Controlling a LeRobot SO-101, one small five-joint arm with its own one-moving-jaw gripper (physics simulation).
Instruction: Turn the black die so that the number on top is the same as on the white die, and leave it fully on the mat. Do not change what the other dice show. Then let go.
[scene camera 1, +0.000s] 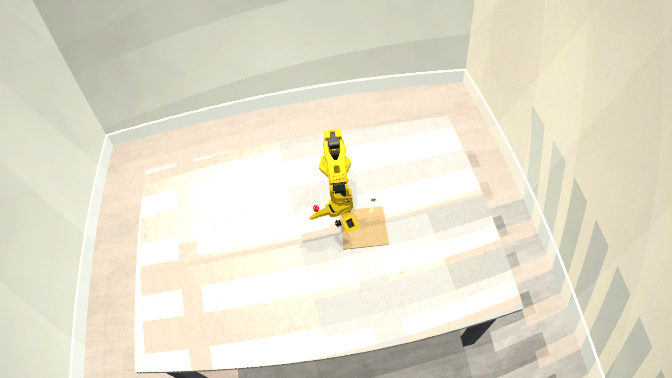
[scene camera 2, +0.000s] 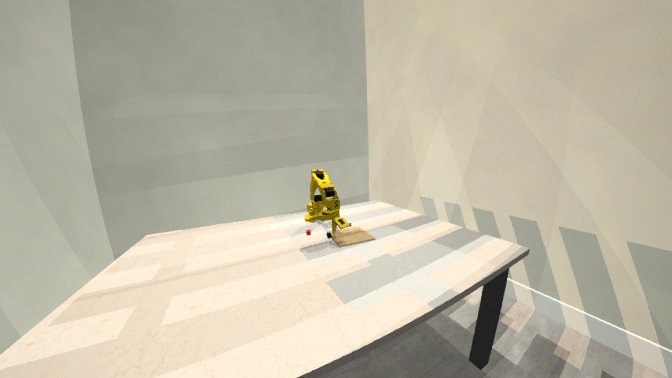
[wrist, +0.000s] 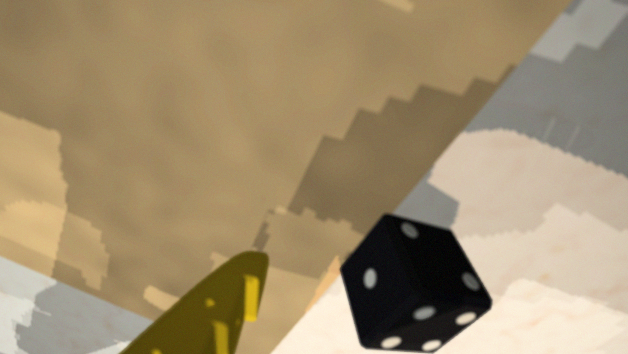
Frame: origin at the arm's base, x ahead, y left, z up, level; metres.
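Seen in the pictures: end effector, tool point: (scene camera 2: 332, 233) (wrist: 264, 278); arm's base, origin of the base link: (scene camera 1: 335, 170) (scene camera 2: 317, 220).
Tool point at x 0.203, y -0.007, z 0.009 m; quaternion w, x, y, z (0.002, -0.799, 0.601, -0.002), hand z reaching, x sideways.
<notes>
Offsets run from my tool point to a thing's top centre. Level surfaces: height alone.
The black die @[dy -0.022, dx +0.013, dz +0.011 m] (scene camera 1: 338, 223) (scene camera 2: 329, 235) (wrist: 415, 285) lies beside the left edge of the tan mat @[dy +0.054, dx +0.041, dz -0.005 m] (scene camera 1: 370, 235) (scene camera 2: 356, 237) (wrist: 200, 125). In the wrist view its four-pip face appears to be on top, with one pip and two pips on the visible sides. My gripper (scene camera 1: 327, 221) (scene camera 2: 320, 225) is open and low over the die; the notched fixed jaw shows in the wrist view, left of the die. The small white die @[dy +0.106, dx -0.060, dz +0.008 m] (scene camera 1: 372, 199) (scene camera 2: 350, 224) lies behind the mat; its number is too small to read.
A red die @[dy -0.081, dx -0.056, dz +0.008 m] (scene camera 1: 316, 208) (scene camera 2: 308, 232) lies on the table @[dz -0.008 m] (scene camera 1: 250, 290) (scene camera 2: 225, 300), left of and farther back than the black die, near the moving jaw. The arm stands behind the mat and reaches forward.
</notes>
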